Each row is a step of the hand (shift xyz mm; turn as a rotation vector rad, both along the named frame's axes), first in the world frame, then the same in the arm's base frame.
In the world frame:
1: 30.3 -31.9 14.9 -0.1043 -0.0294 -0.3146
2: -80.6 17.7 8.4 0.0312 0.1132 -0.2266
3: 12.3 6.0 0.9 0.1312 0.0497 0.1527
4: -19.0 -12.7 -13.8 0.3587 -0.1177 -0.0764
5: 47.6 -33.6 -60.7 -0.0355 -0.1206 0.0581
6: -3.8 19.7 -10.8 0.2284 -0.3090 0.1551
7: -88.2 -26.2 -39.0 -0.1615 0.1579 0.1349
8: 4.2 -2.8 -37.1 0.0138 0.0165 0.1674
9: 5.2 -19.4 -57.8 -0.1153 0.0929 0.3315
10: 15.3 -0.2 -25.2 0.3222 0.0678 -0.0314
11: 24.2 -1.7 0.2 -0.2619 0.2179 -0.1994
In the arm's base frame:
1: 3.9 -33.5 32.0 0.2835 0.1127 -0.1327
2: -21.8 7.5 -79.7 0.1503 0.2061 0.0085
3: -2.6 5.6 12.3 -0.1478 -0.0189 0.1442
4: 16.6 -6.0 -20.0 0.1494 -0.0498 0.3515
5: 72.8 0.7 42.2 0.0017 -0.1355 -0.0284
6: 0.1 22.2 -5.0 0.0233 -0.3328 0.2458
7: 39.8 -10.1 -91.1 -0.2045 0.0693 -0.1503
8: 34.4 14.8 0.8 -0.1545 -0.0615 0.0291
9: 60.4 9.6 0.0 -0.3446 -0.0761 -0.0851
10: 23.5 12.2 12.9 0.0211 0.0921 0.3170
11: 2.5 -0.3 24.1 0.0554 0.2705 -0.2821

